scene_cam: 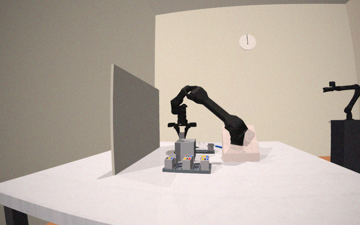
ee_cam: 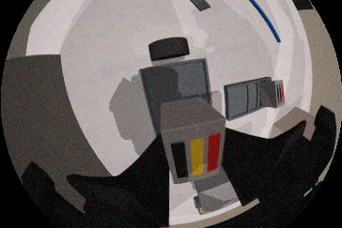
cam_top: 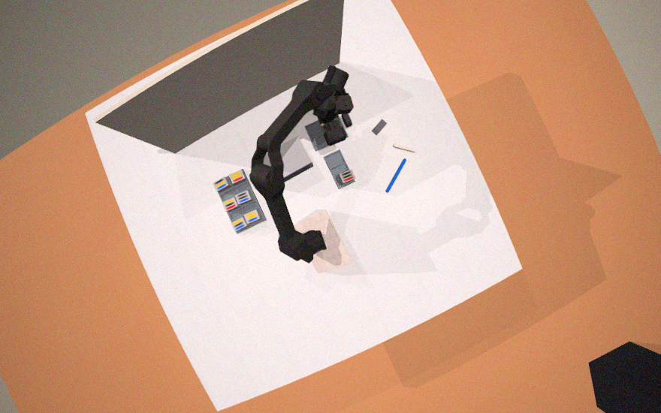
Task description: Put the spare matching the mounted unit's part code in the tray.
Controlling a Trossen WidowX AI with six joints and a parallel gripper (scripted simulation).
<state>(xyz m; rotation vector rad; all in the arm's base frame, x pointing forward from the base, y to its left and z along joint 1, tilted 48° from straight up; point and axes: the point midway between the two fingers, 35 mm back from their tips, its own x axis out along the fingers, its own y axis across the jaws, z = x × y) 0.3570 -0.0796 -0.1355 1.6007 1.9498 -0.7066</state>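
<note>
The dark grey tray lies 9 cm below my gripper tip and 1 cm behind it. Round my gripper tip: blue pen (24 cm behind, 18 cm to the right, 9 cm below); then tall partition (22 cm to the left, 17 cm ahead, 13 cm above); then mounted unit (18 cm to the left, 8 cm behind, 4 cm below).
</note>
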